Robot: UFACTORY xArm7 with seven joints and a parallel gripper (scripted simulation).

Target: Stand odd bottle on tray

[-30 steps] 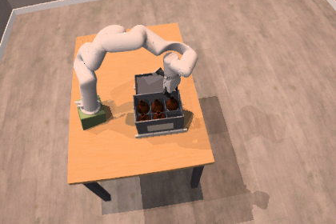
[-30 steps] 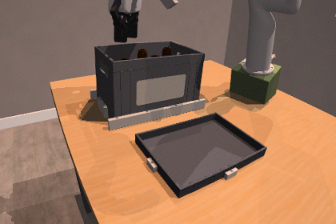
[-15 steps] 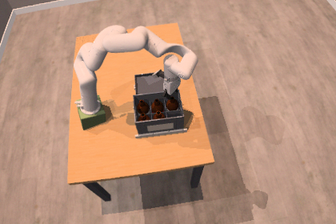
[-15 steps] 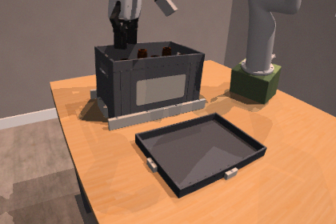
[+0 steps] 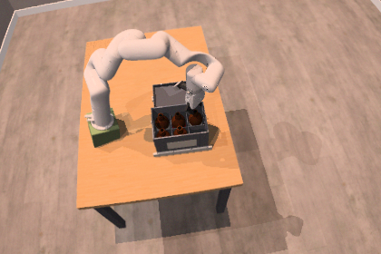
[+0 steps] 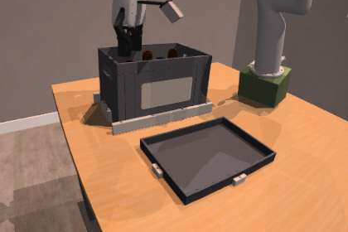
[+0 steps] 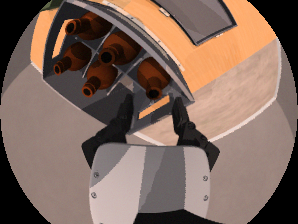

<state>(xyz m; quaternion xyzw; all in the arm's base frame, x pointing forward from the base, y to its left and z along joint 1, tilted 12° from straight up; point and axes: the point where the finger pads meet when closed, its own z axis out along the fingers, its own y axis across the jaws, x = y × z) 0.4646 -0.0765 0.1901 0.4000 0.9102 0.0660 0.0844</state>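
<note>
The glass bottle lies 11 cm below my hand. From my hand the other things lie so: crate (9 cm behind, 4 cm to the right, 12 cm below); dark tray (9 cm behind, 23 cm to the left, 19 cm below).
</note>
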